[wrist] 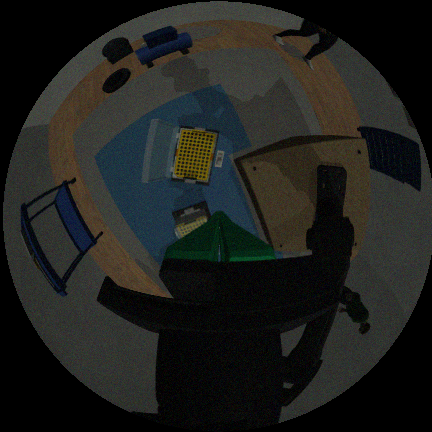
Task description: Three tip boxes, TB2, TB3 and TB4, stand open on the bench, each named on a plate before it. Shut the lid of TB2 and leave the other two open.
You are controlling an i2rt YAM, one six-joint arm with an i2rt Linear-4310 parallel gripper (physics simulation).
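Places are measured from the arm's base along level axes (x down, y left, z ahead), in centimetres.
Where they show: gripper, fingertip midpoint: (218, 216); arm's base, link origin: (328, 206).
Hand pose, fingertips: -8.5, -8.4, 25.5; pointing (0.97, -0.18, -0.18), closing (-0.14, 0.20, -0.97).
Things, the pixels of their centre, and the offset from my fingertips, as dx, dy, dz. "spot": a spot on its surface instead. Level surfaces: height alone.
- tip box TB3, body centre: (193, 154) +21.4, -6.4, +1.3
- small white name plate, surface spot: (219, 159) spot: +27.6, -3.5, -5.0
- TB2, body centre: (197, 239) +21.4, +15.2, +5.9
- blue mat, surface height: dx +27.8
The tip box TB3 (195, 155), with bright yellow tips, stands in the upper middle; its clear lid (162, 151) is open to the left. A small white name plate (219, 159) lies right of it, its letters too blurred to read. Below is TB2 (192, 226), partly hidden by my fingers; its tips look pale, as if under a clear lid, and no lid stands out to its left. TB4 does not show; my gripper may hide it. My green-fingered gripper (218, 216) is shut and empty, its tips just right of TB2 in the view.
The boxes stand on a blue mat (120, 165). A brown board (295, 215) carrying the dark arm base (331, 185) lies at the right. A blue-framed chair (74, 215) is at the left. A blue cylindrical object (165, 48) and a dark round one (117, 49) are at the back left.
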